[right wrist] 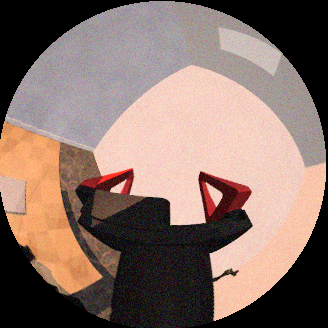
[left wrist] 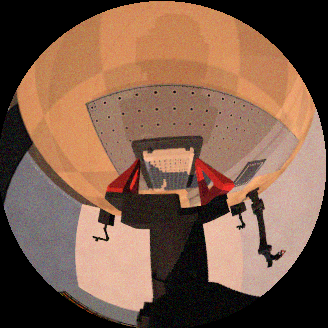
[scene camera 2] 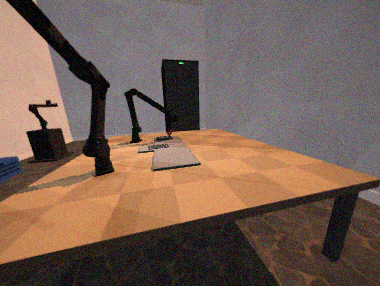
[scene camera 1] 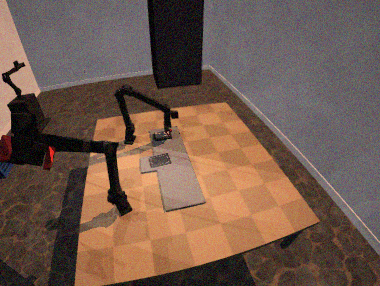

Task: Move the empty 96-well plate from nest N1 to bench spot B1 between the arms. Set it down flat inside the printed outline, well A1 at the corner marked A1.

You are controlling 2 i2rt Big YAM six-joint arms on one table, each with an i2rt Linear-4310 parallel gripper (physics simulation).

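Where they show: left gripper, between the fingertips: (left wrist: 168,160) (scene camera 2: 169,135) (scene camera 1: 167,132); right gripper, between the fingertips: (right wrist: 166,173) (scene camera 1: 31,160); left arm's base, origin of its link: (scene camera 2: 136,141) (scene camera 1: 130,140); right arm's base, origin of its link: (left wrist: 251,191) (scene camera 2: 104,170) (scene camera 1: 123,206).
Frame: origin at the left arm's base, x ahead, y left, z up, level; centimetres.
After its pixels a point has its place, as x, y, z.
Note:
The 96-well plate (scene camera 1: 160,135) @(28.7, 5.1, 3.8) (scene camera 2: 161,138) @(28.1, 2.3, 2.7) (left wrist: 171,172) @(31.2, 7.6, 3.6) lies in the dark nest frame (left wrist: 167,142) @(37.1, 10.6, 2.5) at the far end of the grey perforated deck (scene camera 1: 181,184) @(54.9, -47.7, 1.3) (scene camera 2: 174,160) @(56.3, -57.7, 1.3) (left wrist: 232,122) @(44.9, 0.6, 1.3). My left gripper (scene camera 1: 167,133) @(34.9, 9.8, 4.2) (scene camera 2: 169,133) @(34.9, 9.8, 4.2) (left wrist: 168,160) @(34.9, 9.8, 4.2) is open and low over the plate, with one red finger on each long side. I cannot tell whether the fingers touch it. The printed B1 outline (scene camera 1: 149,160) @(25.8, -26.0, 1.5) (scene camera 2: 157,146) @(33.4, -25.2, 1.5) (left wrist: 255,161) @(40.7, -20.1, 1.5) lies on the deck's side tab, nearer the camera, with nothing on it. My right gripper (scene camera 1: 26,152) @(29.2, -112.6, 85.1) (right wrist: 166,173) @(29.2, -112.6, 85.1) is open and empty, far off the table's left side, facing a wall.
A tall black cabinet (scene camera 1: 176,40) (scene camera 2: 180,95) stands behind the table (scene camera 1: 245,184) @(101.9, -42.9, 0.0). A small arm on a dark pedestal (scene camera 1: 22,104) (scene camera 2: 45,143) stands on the floor at left. A blue object (scene camera 1: 4,169) (scene camera 2: 8,167) lies near it.

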